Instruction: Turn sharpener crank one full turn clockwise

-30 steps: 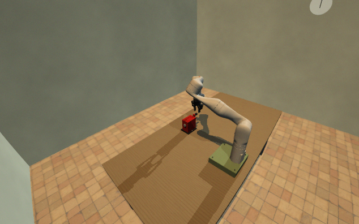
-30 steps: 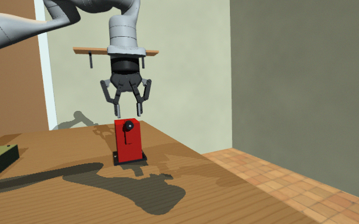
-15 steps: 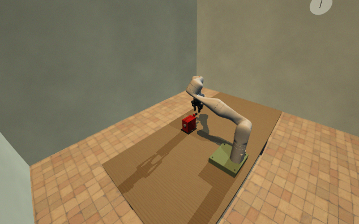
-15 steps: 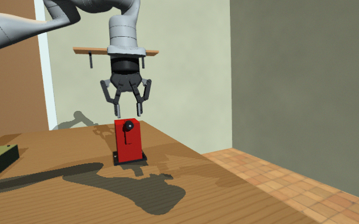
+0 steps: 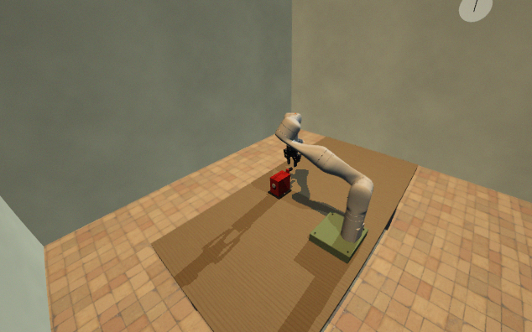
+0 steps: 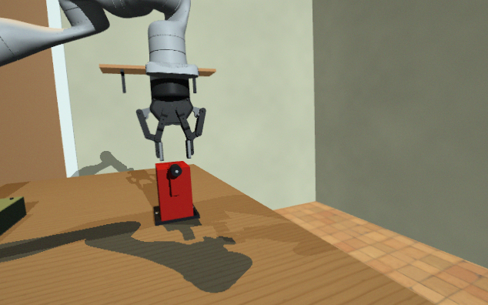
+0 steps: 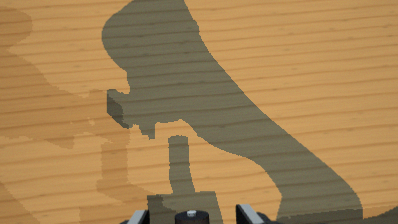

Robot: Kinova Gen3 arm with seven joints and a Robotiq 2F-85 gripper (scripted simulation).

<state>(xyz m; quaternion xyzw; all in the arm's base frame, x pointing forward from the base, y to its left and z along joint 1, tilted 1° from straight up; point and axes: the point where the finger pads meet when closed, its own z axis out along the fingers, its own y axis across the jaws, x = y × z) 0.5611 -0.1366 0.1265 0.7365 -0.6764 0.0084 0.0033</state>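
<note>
Now: the black crank knob 40 mm below my hand and 20 mm to the left of it.
</note>
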